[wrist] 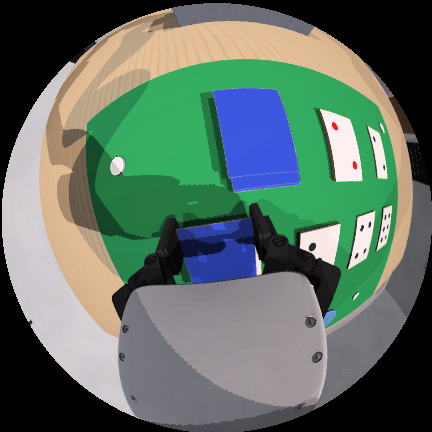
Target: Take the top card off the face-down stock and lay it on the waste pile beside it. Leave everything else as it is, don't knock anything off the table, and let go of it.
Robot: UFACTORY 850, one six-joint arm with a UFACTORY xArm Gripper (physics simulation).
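The face-down stock (257, 135) is a blue-backed stack on the green mat, ahead of the gripper. Its near edge looks slightly stepped. My gripper (214, 223) is shut on a blue-backed card (220, 262), held face down by its two side edges, on the near side of the stock and apart from it in the view. A white strip (258, 264) shows at the card's right edge, beside the right finger. It may be part of the waste pile, which is otherwise hidden by the card and gripper. The card's height above the mat is hard to tell.
Face-up cards lie on the green mat (165, 110) at the right, including a red-pipped one (342, 150) and a black-pipped one (322, 240) close to the right finger. A white disc (117, 165) lies at the left. A blue round thing (330, 316) shows partly at the lower right.
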